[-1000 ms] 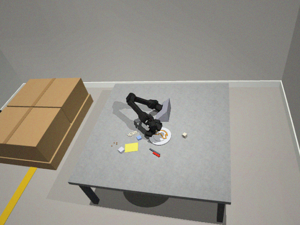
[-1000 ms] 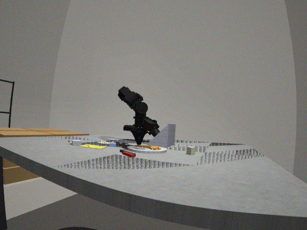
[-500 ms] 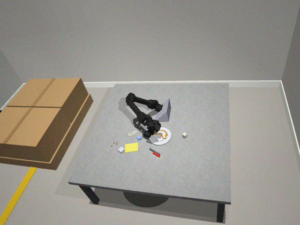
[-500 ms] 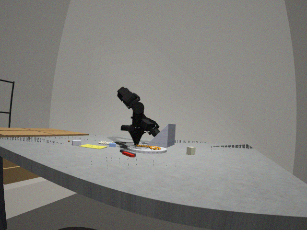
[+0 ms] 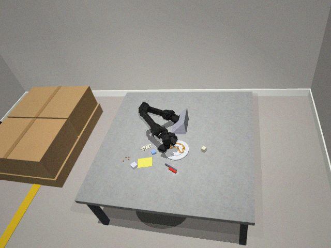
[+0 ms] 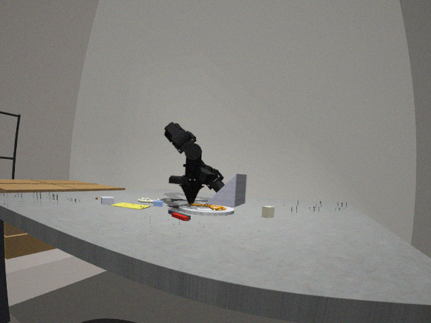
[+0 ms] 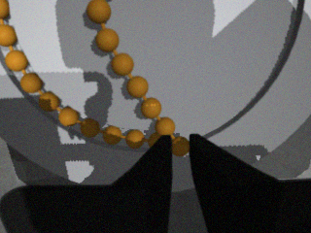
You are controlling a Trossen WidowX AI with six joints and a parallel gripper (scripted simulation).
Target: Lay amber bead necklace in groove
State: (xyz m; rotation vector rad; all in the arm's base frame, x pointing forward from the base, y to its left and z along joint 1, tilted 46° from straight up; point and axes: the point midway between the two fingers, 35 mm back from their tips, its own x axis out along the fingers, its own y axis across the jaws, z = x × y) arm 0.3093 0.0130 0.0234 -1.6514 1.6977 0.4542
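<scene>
Right now the round bead board is 60 mm to the left of my gripper tip and 10 mm below it. Also, from my gripper tip: blue cube: 40 mm ahead, 120 mm to the right, 10 mm below; yellow sheet: 150 mm ahead, 170 mm to the right, 20 mm below; red-handled tool: 180 mm ahead, 60 mm to the left, 10 mm below.
</scene>
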